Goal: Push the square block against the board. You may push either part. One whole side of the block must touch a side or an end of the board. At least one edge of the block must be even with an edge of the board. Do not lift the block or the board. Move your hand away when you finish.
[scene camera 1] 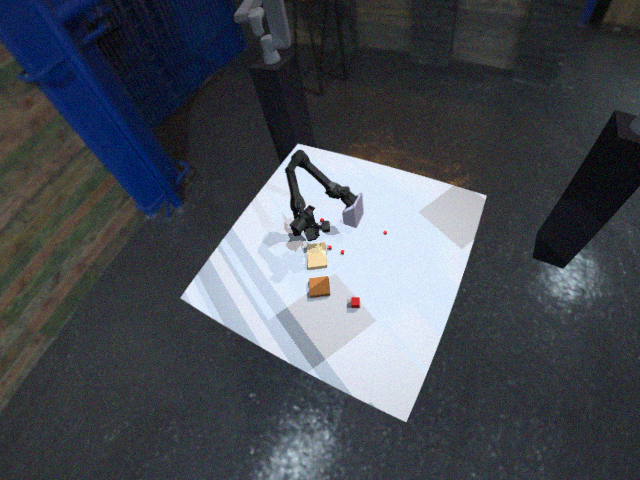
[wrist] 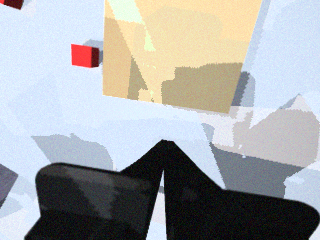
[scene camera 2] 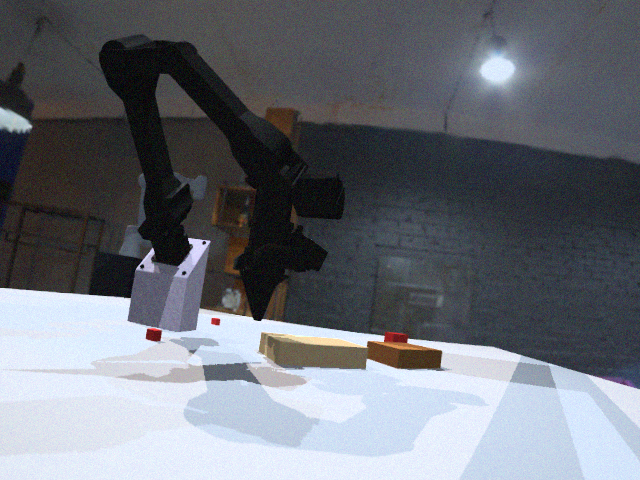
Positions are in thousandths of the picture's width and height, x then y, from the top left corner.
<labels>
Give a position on a tan board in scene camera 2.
463,730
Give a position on a square block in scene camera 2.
624,741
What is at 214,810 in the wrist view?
My gripper.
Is my gripper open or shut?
Shut.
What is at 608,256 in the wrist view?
A tan board.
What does my gripper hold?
Nothing.
</labels>
